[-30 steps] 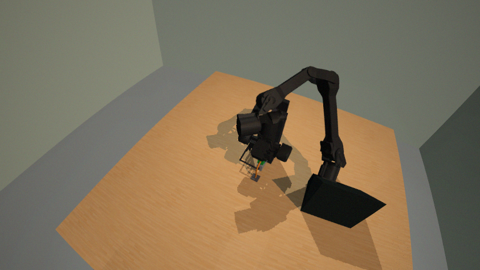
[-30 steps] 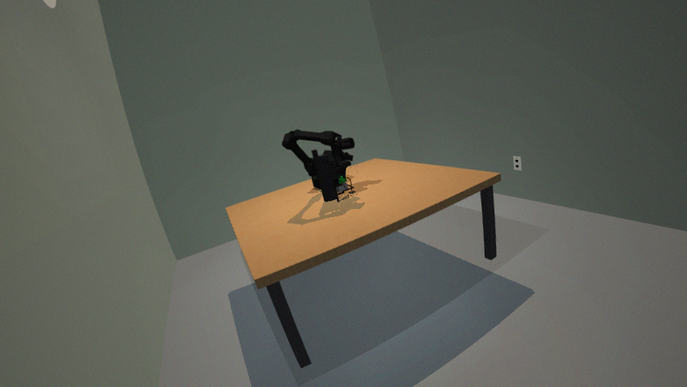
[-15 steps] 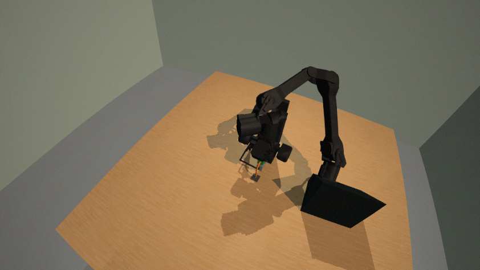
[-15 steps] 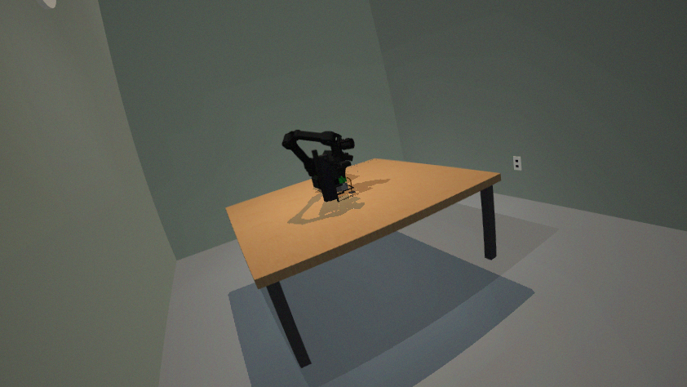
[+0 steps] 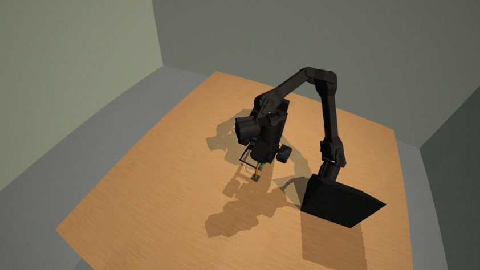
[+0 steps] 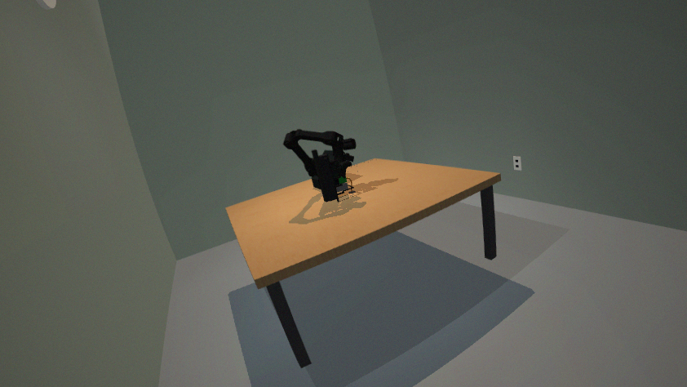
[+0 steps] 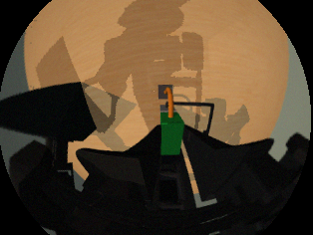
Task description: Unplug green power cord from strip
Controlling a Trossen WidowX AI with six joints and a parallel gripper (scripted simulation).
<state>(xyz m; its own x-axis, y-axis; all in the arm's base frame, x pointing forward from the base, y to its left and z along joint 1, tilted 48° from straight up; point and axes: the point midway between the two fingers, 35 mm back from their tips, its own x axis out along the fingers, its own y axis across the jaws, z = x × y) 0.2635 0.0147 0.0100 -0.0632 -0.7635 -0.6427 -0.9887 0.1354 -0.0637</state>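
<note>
Right now my gripper tip is 30 mm to the left of the green plug. Round my gripper tip: grey block 30 mm to the left, 90 mm below.
</note>
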